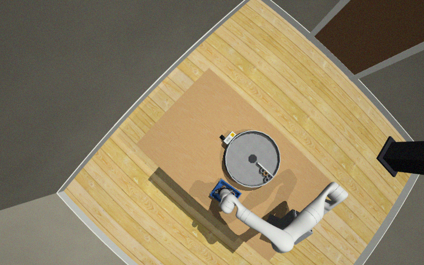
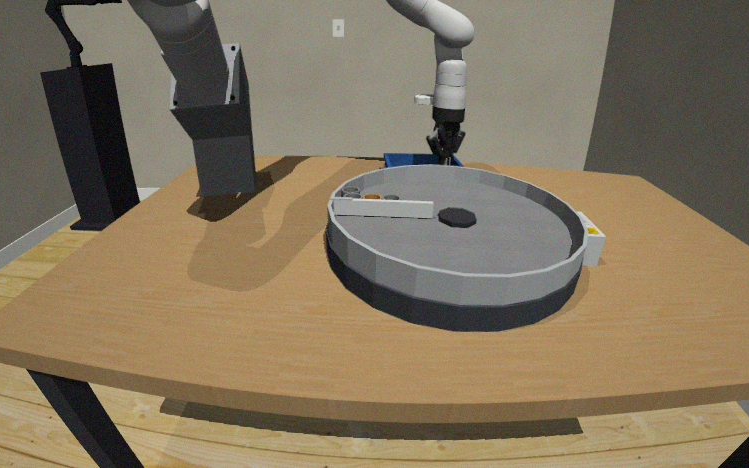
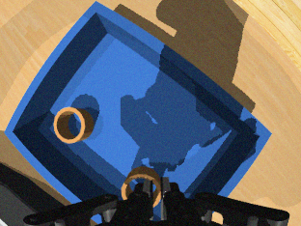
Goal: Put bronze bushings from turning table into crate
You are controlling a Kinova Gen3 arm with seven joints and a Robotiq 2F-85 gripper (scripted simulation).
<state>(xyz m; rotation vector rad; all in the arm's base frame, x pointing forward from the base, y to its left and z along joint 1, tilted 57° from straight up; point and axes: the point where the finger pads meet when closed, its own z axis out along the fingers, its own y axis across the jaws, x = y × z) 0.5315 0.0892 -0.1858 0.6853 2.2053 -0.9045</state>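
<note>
Now: the blue crate 5 cm behind my hand, 2 cm to the left of it and 3 cm below it. From my hand the other things lie so: grey turning table 2 cm behind, 32 cm to the right.
</note>
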